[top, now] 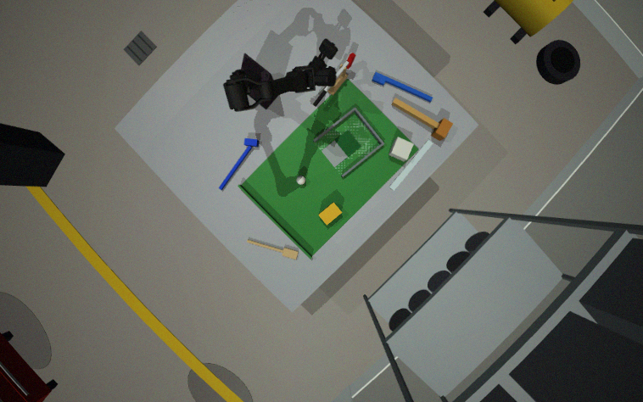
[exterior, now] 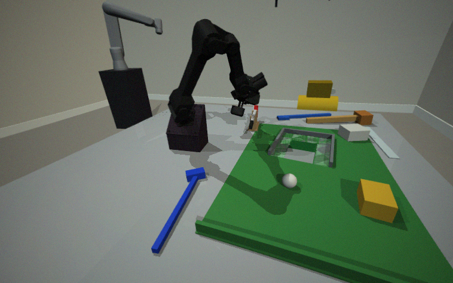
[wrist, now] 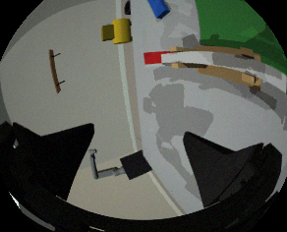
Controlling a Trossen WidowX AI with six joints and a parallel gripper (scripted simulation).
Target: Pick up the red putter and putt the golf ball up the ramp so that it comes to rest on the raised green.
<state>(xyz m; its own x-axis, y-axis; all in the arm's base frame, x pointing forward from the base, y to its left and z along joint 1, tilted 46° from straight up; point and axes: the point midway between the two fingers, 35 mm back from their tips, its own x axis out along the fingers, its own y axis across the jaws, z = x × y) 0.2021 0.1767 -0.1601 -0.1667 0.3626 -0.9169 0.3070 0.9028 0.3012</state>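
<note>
My gripper tip is 8 cm above the red putter, 6 cm short of it and 4 cm to the left of it. The rest, counted from my gripper tip: green mat (37 cm to the right, 27 cm ahead, 14 cm below); then white golf ball (50 cm to the right, 20 cm ahead, 12 cm below); then white block (50 cm ahead, 12 cm below, 11 cm to the right).
</note>
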